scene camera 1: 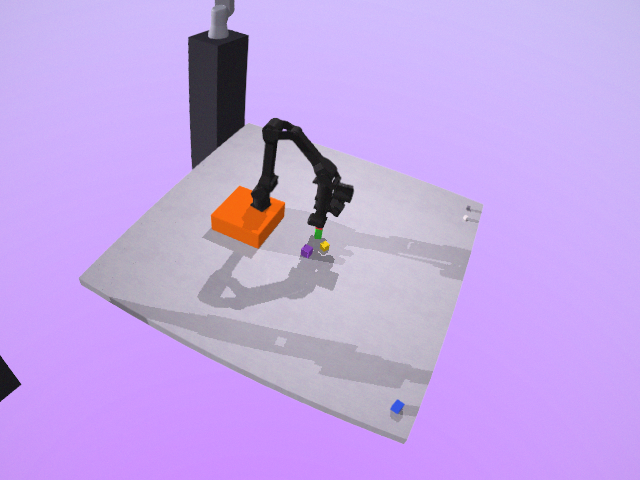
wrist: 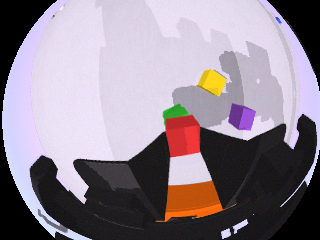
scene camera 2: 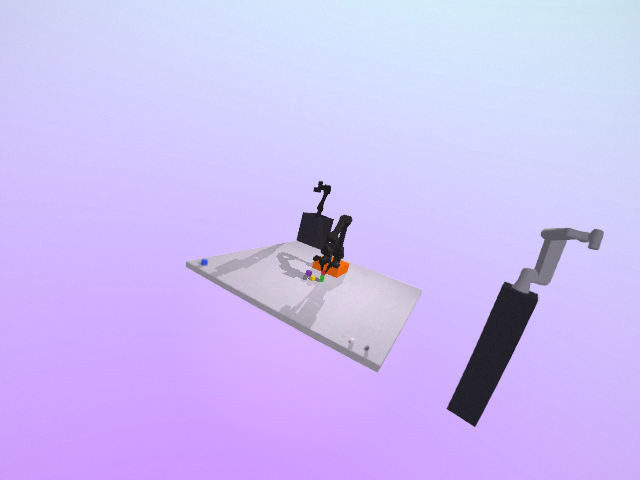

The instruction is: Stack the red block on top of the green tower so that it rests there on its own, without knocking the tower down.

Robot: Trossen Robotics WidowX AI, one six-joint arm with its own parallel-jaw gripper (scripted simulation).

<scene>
My gripper [scene camera 1: 319, 225] holds a red block [wrist: 183, 132].
My gripper also shows in the wrist view [wrist: 181, 133].
</scene>
